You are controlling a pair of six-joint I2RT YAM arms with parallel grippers.
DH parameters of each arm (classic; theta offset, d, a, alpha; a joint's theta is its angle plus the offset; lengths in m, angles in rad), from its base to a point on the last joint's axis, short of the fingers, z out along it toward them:
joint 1: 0 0.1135 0.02 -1.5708
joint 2: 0 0 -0.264 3.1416
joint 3: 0.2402 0 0.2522 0
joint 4: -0.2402 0 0.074 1.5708
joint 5: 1.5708 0 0 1.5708
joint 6: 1.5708 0.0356 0 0
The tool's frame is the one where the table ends.
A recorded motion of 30 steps. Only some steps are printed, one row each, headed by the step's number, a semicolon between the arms.
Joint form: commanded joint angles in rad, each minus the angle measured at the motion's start. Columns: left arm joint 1, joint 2, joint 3, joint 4, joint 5, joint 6; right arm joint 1, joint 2, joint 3, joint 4, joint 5, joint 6.
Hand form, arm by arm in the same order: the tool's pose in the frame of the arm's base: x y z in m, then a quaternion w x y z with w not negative. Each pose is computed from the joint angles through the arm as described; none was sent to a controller.
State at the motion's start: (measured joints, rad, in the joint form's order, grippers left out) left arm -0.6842 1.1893 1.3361 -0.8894 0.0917 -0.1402; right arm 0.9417 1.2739 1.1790 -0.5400 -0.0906 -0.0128
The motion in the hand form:
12: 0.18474 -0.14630 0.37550 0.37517 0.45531 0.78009 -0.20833; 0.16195 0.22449 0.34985 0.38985 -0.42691 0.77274 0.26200
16: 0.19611 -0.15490 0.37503 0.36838 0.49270 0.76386 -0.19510; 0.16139 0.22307 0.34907 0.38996 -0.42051 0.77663 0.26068
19: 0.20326 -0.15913 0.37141 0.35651 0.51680 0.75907 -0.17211; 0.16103 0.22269 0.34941 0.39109 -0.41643 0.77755 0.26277
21: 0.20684 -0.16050 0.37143 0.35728 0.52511 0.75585 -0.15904; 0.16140 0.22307 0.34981 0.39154 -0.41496 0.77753 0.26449
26: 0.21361 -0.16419 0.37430 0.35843 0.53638 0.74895 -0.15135; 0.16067 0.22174 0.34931 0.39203 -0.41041 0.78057 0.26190
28: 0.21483 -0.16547 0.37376 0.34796 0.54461 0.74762 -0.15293; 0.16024 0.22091 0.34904 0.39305 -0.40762 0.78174 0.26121
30: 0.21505 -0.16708 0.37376 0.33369 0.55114 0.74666 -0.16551; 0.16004 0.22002 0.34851 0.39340 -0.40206 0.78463 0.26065
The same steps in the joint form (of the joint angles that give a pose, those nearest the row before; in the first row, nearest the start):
12: 0.0614 -0.0106 -0.0340 0.0390 0.2242 0.4312; -0.0137 -0.0160 0.0254 -0.0060 -0.0489 0.0050
16: 0.0614 0.0516 0.0124 0.0218 0.2349 0.5219; -0.0141 -0.0220 0.0186 -0.0058 -0.0400 0.0169
19: 0.0613 0.0921 0.0387 -0.0072 0.2125 0.5891; -0.0136 -0.0252 0.0160 -0.0015 -0.0383 0.0259
21: 0.0628 0.1073 0.0517 -0.0111 0.1956 0.6175; -0.0141 -0.0238 0.0175 0.0014 -0.0397 0.0294
26: 0.0660 0.1397 0.0883 -0.0193 0.1932 0.6510; -0.0135 -0.0294 0.0124 -0.0007 -0.0297 0.0368
28: 0.0660 0.1546 0.1043 -0.0447 0.2027 0.6674; -0.0135 -0.0336 0.0081 0.0009 -0.0249 0.0413
30: 0.0652 0.1701 0.1237 -0.0773 0.2315 0.6732; -0.0140 -0.0373 0.0034 0.0023 -0.0183 0.0515

